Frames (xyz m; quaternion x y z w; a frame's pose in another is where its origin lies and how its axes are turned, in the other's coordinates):
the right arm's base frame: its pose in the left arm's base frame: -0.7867 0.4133 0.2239 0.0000 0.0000 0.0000 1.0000
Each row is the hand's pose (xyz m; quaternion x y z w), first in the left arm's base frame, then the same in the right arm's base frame.
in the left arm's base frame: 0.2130 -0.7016 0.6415 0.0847 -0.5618 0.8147 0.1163
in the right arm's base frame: 0.9997 -1.1149 0.4176 0.0847 -0.5618 0.8147 0.1163
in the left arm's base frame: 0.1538 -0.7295 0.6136 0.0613 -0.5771 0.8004 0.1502
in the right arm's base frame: 0.9405 -1.1428 0.3897 0.0613 -0.5771 0.8004 0.1502
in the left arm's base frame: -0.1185 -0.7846 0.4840 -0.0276 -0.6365 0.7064 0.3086
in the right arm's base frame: 0.6682 -1.1979 0.2601 -0.0276 -0.6365 0.7064 0.3086
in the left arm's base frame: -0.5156 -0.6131 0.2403 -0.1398 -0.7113 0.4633 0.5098
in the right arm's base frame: 0.2711 -1.0264 0.0164 -0.1398 -0.7113 0.4633 0.5098
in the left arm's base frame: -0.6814 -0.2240 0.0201 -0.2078 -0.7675 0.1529 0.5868
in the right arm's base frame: 0.1053 -0.6373 -0.2038 -0.2078 -0.7675 0.1529 0.5868
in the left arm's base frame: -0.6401 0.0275 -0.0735 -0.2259 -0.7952 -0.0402 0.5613
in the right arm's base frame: 0.1466 -0.3858 -0.2974 -0.2259 -0.7952 -0.0402 0.5613
